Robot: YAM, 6 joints.
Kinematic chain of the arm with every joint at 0, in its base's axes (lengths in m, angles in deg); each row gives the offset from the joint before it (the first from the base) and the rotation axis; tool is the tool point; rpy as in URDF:
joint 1: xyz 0 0 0.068 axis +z
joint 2: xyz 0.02 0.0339 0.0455 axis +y
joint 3: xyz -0.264 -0.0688 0 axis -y
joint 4: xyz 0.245 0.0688 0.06 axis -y
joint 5: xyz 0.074 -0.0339 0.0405 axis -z
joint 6: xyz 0.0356 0 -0.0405 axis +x
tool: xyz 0 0 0 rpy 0 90 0
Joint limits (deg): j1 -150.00..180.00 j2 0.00..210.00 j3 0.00..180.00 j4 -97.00..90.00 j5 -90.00..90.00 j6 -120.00..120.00
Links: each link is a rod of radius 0.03 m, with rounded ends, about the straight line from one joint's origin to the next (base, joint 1, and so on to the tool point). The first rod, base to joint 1, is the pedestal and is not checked.
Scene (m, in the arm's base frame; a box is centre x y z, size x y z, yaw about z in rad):
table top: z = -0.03
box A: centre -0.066 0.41 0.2 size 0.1 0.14 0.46 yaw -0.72
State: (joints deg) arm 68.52 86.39 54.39 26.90 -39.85 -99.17
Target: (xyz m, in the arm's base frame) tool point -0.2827 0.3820 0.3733
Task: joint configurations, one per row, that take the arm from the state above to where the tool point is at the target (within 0.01 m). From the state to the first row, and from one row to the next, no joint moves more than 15 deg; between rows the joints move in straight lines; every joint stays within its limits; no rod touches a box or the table.
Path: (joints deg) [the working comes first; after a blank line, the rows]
Joints at the target: 123.98 113.09 97.04 31.29 -35.95 -99.17
Straight joint move there: touches box A.

1: 71.90 75.47 62.41 21.79 -37.09 -106.11
2: 75.29 64.55 70.43 16.68 -34.32 -113.06
3: 78.67 53.63 78.44 11.57 -31.56 -120.00
4: 88.62 61.50 90.55 5.53 -30.39 -120.00
5: 98.56 69.38 102.66 -0.51 -29.23 -120.00
6: 108.51 77.25 114.76 -6.54 -28.06 -120.00
7: 118.46 85.12 126.87 -12.58 -26.89 -120.00
8: 120.30 94.44 116.92 2.04 -29.91 -113.06
9: 122.14 103.77 106.98 16.66 -32.93 -106.11
10: 123.98 113.09 97.04 31.29 -35.95 -99.17

